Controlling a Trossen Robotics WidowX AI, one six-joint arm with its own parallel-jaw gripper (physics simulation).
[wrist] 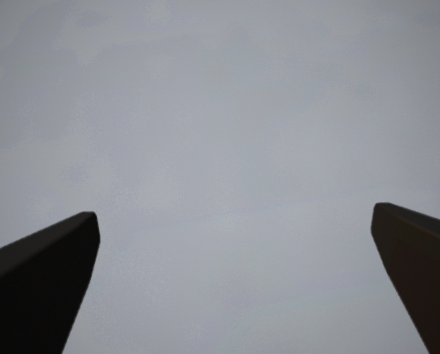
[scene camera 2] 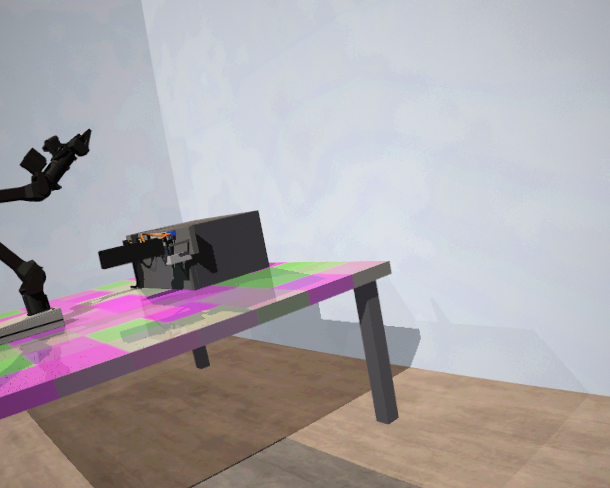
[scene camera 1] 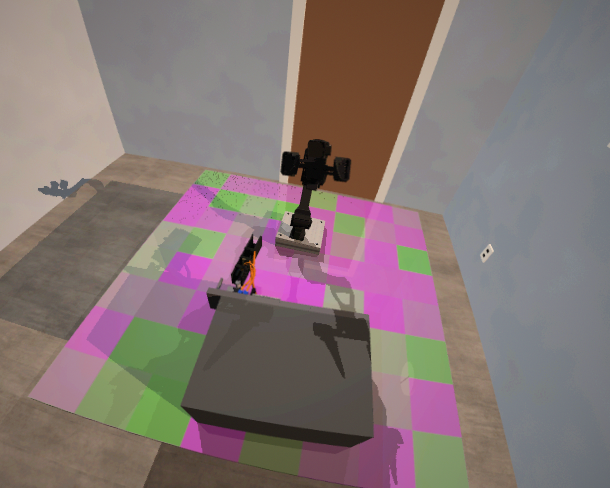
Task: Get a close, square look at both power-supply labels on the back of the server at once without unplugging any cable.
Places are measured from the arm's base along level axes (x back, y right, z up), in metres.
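Pixels of known places: gripper, fingertip midpoint: (wrist: 236, 222) (scene camera 2: 85, 131) (scene camera 1: 317, 158); arm's base at its link origin: (scene camera 2: 38, 312) (scene camera 1: 297, 234).
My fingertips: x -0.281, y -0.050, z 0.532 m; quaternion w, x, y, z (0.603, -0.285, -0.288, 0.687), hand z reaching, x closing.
Note:
Ahead of a thing's pixels: the offset from my fingertips to its top centre. "spot": to the spot under its first point.
The server (scene camera 1: 284, 366) (scene camera 2: 231, 249) is a large dark grey box on the table. Its back faces the robot's base. A black hinged arm (scene camera 1: 242, 267) (scene camera 2: 129, 254) sticks out from one side of that back, with orange cables {spot: dx -0.083, dy +0.144, dz -0.404 m} (scene camera 1: 251, 274) (scene camera 2: 152, 234) along it and blue plugs {spot: dx -0.171, dy +0.140, dz -0.380 m} (scene camera 1: 243, 292) (scene camera 2: 172, 233) at the server end. My gripper (scene camera 1: 315, 166) (scene camera 2: 88, 136) (wrist: 236, 222) is open and empty, high above the table on the robot's base side, apart from the server and tilted upward. The wrist view faces a pale wall between the fingers. The power-supply labels cannot be made out in any view.
The table (scene camera 1: 424, 356) (scene camera 2: 330, 291) has a pink and green checked top. The robot's pale base plate (scene camera 1: 300, 247) (scene camera 2: 50, 321) stands on it near the black hinged arm. A brown door (scene camera 1: 366, 76) is behind the robot, and a wall socket (scene camera 1: 486, 252) is at the right.

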